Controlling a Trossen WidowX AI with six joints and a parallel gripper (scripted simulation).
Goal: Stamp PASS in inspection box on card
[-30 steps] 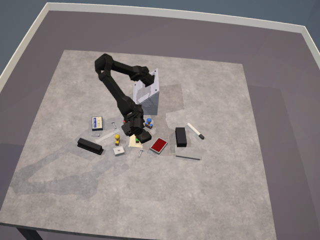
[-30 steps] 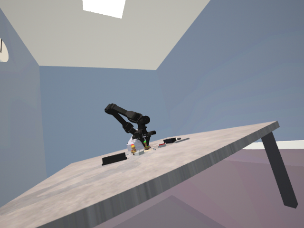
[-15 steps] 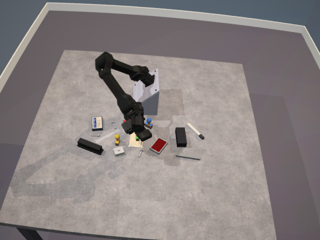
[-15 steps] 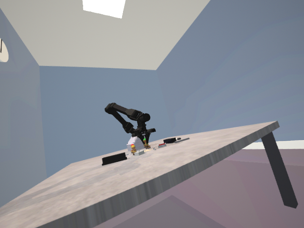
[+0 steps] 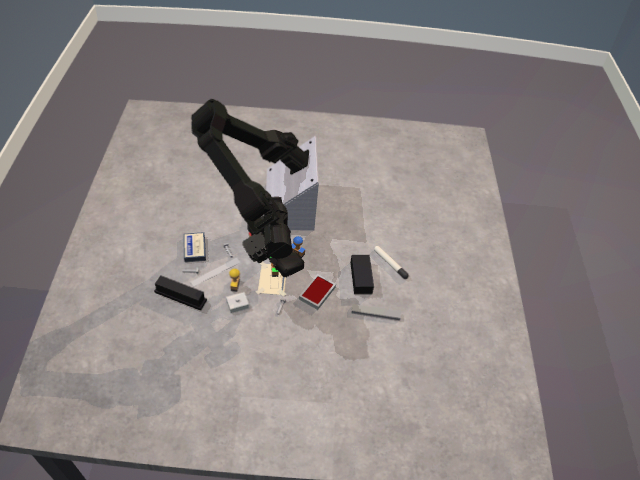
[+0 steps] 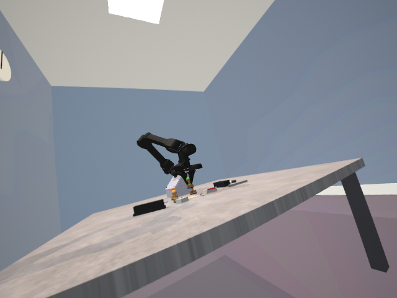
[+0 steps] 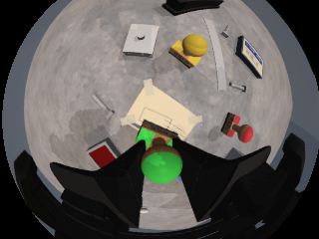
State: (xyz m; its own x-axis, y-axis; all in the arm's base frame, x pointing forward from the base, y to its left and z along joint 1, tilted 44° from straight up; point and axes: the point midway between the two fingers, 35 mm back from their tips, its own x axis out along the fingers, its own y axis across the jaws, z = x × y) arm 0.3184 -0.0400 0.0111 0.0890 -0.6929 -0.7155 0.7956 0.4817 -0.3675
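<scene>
Now: the black box 23 cm to the left of my gripper tip, 5 cm below it and 4 cm behind it. From my gripper tip the other things lie so: yellow-knobbed stamp (10 cm to the right, 5 cm below, 2 cm ahead); then cream card (7 cm below, 1 cm to the right, 1 cm behind); then green-knobbed stamp (right at my gripper tip).
</scene>
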